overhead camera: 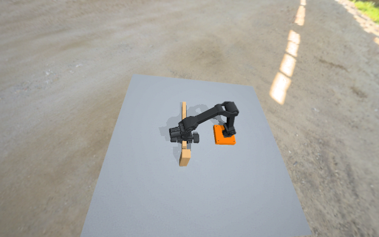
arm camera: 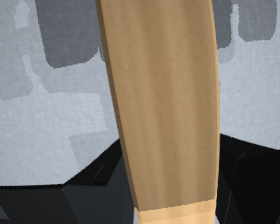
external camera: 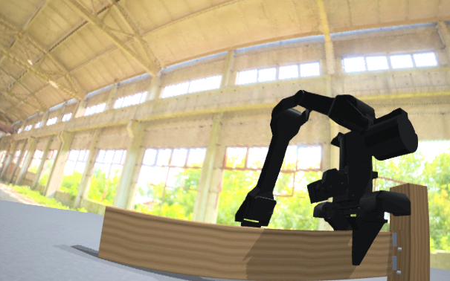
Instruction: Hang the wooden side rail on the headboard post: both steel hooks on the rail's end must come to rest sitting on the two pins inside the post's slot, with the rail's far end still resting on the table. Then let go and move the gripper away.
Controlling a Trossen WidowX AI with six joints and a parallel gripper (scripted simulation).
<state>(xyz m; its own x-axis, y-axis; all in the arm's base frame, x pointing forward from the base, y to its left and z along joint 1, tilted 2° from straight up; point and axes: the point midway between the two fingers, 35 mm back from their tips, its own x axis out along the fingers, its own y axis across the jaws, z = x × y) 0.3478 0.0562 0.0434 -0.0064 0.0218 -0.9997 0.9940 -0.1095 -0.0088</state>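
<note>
Now: the headboard post 120 mm to the left of my gripper tip, 40 mm above it and 10 mm ahead of it.
</note>
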